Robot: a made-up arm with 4 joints.
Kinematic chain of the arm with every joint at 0, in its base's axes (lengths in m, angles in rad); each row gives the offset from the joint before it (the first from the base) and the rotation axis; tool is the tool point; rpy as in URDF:
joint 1: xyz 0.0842 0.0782 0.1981 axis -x
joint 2: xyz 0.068 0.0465 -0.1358 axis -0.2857 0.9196 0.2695
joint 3: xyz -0.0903 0.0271 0.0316 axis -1 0.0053 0.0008
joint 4: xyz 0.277 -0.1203 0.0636 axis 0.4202 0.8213 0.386
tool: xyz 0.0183 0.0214 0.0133 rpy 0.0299 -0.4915 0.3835
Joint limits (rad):
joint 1: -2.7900..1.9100
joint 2: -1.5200..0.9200
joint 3: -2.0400..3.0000
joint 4: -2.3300..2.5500
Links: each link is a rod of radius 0.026 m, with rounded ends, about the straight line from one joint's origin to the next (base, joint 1, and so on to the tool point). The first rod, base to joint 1, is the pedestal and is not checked.
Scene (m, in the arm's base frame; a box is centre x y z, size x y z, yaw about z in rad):
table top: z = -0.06
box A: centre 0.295 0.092 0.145 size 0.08 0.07 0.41 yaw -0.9
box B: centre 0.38 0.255 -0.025 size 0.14 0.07 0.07 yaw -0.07
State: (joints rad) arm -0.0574 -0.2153 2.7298 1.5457
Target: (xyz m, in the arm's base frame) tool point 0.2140 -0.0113 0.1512
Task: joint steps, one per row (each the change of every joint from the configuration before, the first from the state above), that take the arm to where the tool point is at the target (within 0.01 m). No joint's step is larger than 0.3 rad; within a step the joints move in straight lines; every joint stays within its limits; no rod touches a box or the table.
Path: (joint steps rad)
1: 0.0399 -0.2048 -0.2739 0.2009
2: 0.0398 -0.2048 -0.2740 0.2008
3: 0.0399 -0.2048 -0.2739 0.2009
4: 0.0398 -0.2048 -0.2740 0.2008
5: 0.0399 -0.2047 -0.2739 0.2009
6: -0.2965 0.0689 0.0730 -0.1566
7: -0.2965 0.0689 0.0731 -0.1567
8: -0.2965 0.0689 0.0731 -0.1566
9: -0.2965 0.0689 0.0730 -0.1567
10: -0.2965 0.0690 0.0731 -0.1566
11: -0.1509 0.0385 -0.2278 -0.0755
12: -0.1508 0.0385 -0.2277 -0.0756
13: -0.1509 0.0386 -0.2278 -0.0755
14: -0.1509 0.0385 -0.2277 -0.0755

